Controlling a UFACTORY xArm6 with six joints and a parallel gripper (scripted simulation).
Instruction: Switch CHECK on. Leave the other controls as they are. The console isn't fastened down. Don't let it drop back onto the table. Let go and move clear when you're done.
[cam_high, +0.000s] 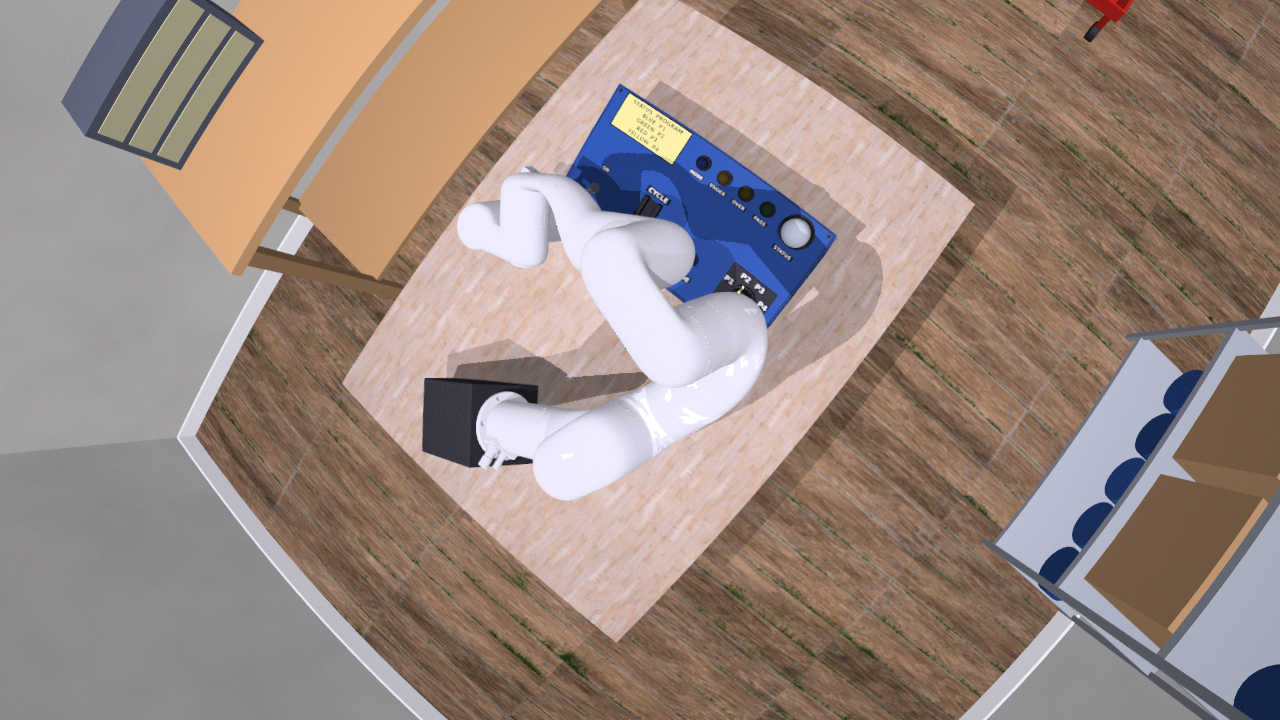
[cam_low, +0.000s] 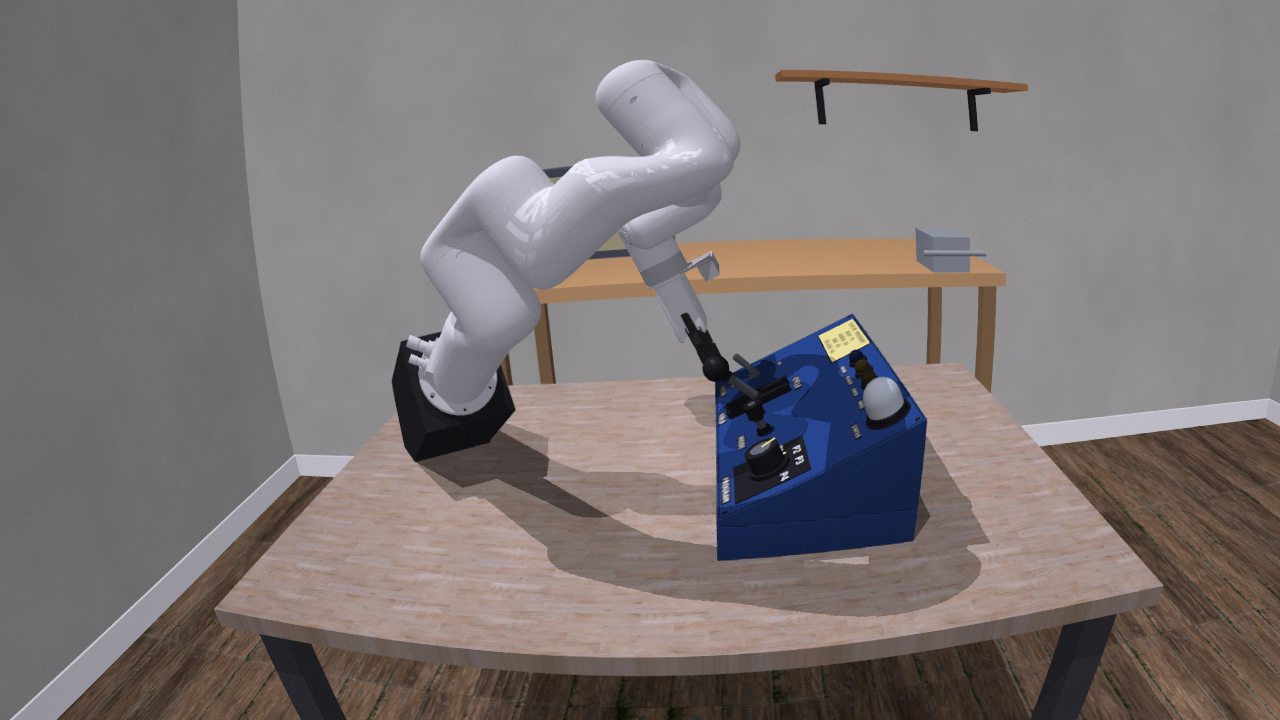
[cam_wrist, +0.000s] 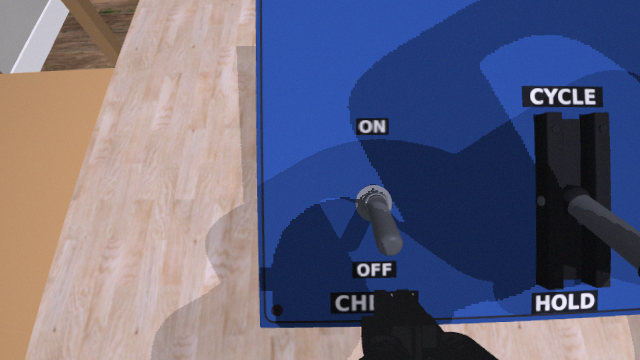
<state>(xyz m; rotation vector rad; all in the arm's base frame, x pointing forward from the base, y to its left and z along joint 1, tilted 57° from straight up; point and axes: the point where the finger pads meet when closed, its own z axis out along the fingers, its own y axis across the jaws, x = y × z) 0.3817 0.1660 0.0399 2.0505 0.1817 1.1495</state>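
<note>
Right now the grey check toggle is 60 mm ahead of my hand, 20 mm to the right of it and 20 mm below it. Also, from my hand: blue console (50 mm ahead, 200 mm to the right, 40 mm below); then hold lever (10 mm ahead, 130 mm to the right); then mode button (250 mm to the right, 10 mm below).
</note>
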